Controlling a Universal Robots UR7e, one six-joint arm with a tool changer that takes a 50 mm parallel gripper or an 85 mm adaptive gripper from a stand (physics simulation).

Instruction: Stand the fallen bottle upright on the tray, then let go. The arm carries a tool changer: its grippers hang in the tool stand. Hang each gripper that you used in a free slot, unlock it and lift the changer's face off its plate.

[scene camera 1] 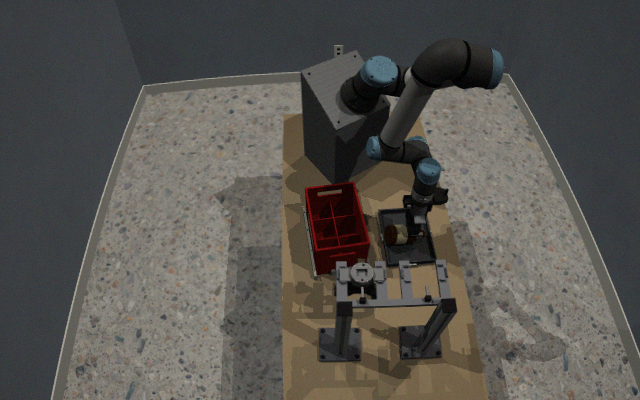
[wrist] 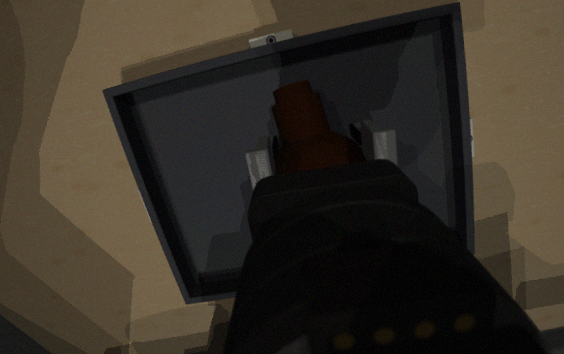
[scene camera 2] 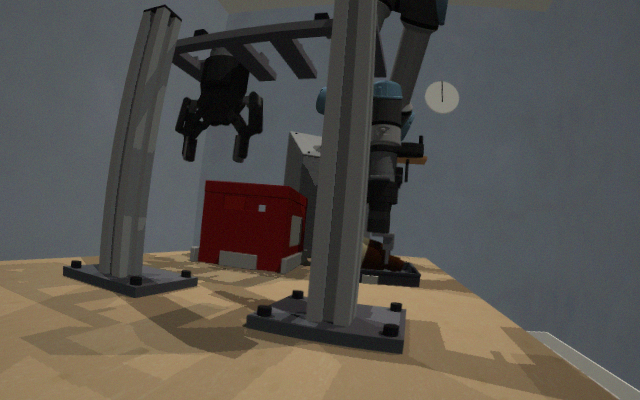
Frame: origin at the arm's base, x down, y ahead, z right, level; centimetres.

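Where they show: hand, tool point: (scene camera 2: 382, 174); arm's base, link origin: (scene camera 1: 358, 95).
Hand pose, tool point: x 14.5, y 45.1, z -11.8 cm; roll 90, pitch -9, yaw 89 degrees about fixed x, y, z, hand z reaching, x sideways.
Each offset is from my tool point to the centre of the thing.
The brown bottle @(dx +18.4, dy -0.6, dz +1.4 cm) (scene camera 1: 400, 234) (scene camera 2: 374, 256) (wrist: 300, 116) with a cream label is down in the dark tray @(dx +21.5, dy -1.8, dz +0.4 cm) (scene camera 1: 400, 257) (scene camera 2: 402, 280) (wrist: 190, 125). It is not upright; its base end looks slightly raised and its neck points low towards the tray floor. My parallel gripper (scene camera 1: 419, 234) (scene camera 2: 387, 257) (wrist: 318, 142) points down over it, open, with one finger on each side of the bottle's shoulder, very close to the glass. Whether the fingers touch it cannot be told. The label and base are hidden behind the gripper body in the wrist view.
The tool stand (scene camera 1: 395, 303) (scene camera 2: 260, 32) holds the black adaptive gripper (scene camera 1: 362, 275) (scene camera 2: 222, 95) in one slot; its other slot is free. A red divided crate @(dx +14.0, dy -5.5, dz +28.2 cm) (scene camera 1: 344, 254) (scene camera 2: 245, 230) stands beside the tray. The grey robot pedestal (scene camera 1: 320, 125) is behind the crate.
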